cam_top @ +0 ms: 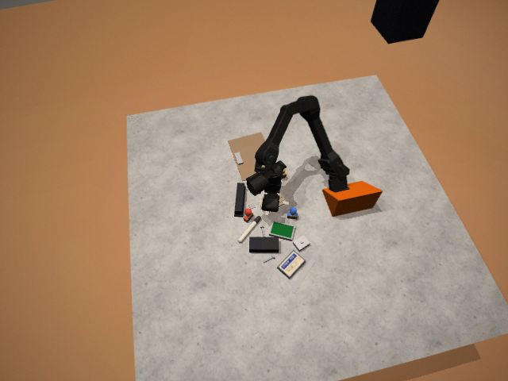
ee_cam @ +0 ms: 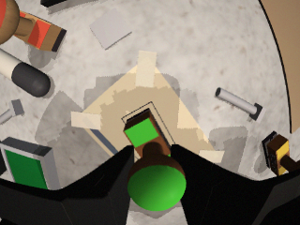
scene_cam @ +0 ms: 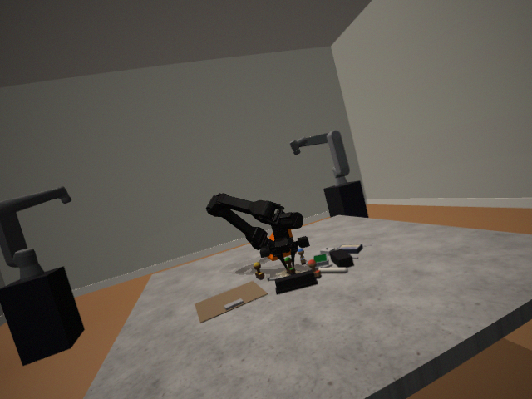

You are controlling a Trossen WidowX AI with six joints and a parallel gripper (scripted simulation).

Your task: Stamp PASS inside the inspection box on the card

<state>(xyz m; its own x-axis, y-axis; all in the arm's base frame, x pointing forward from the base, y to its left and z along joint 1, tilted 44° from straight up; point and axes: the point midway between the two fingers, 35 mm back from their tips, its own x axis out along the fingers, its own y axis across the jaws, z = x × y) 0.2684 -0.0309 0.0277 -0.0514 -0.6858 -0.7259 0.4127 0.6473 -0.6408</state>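
Now: gripper tip right at the green-knobbed stamp. Also, from my gripper tip: cream card 30 mm below; red-knobbed stamp 110 mm ahead, 40 mm to the left; blue stamp 60 mm behind, 80 mm to the left.
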